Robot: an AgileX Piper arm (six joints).
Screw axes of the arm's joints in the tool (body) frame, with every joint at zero. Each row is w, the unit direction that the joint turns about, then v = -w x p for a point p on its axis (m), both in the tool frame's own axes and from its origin. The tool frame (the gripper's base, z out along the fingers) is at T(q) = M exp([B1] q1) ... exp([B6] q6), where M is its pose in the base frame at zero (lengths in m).
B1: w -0.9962 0 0.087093 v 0.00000 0.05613 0.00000
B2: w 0 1 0 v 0.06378 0.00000 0.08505
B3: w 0 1 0 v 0.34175 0.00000 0.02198
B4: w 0 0 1 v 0.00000 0.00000 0.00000
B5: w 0 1 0 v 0.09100 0.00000 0.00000
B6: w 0 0 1 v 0.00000 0.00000 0.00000
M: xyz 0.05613 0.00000 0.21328 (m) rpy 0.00 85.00 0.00 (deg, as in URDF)
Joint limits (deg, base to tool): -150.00..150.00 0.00..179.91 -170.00..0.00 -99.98..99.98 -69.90..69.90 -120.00..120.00
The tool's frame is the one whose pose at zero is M.
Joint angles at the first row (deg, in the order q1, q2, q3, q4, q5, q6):
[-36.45, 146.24, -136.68, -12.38, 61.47, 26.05]
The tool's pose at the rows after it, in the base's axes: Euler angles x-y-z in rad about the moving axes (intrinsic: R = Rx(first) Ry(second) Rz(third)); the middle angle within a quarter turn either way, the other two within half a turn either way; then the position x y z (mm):
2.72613 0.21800 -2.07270 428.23 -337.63 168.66
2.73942 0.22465 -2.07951 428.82 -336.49 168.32
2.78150 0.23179 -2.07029 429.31 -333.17 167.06
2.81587 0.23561 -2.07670 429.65 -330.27 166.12
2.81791 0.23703 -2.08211 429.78 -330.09 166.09
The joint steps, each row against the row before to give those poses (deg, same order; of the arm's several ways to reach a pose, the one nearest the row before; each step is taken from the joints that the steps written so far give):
[0.00, -0.02, 0.00, -0.01, 0.00, -0.28]
[0.00, 0.00, 0.00, 0.94, 0.13, -0.67]
[-0.03, 0.00, 0.00, 2.43, 1.04, -0.09]
[0.00, 0.00, 0.00, 1.87, 0.97, -0.76]
[0.00, 0.00, 0.00, 0.16, 0.00, -0.35]

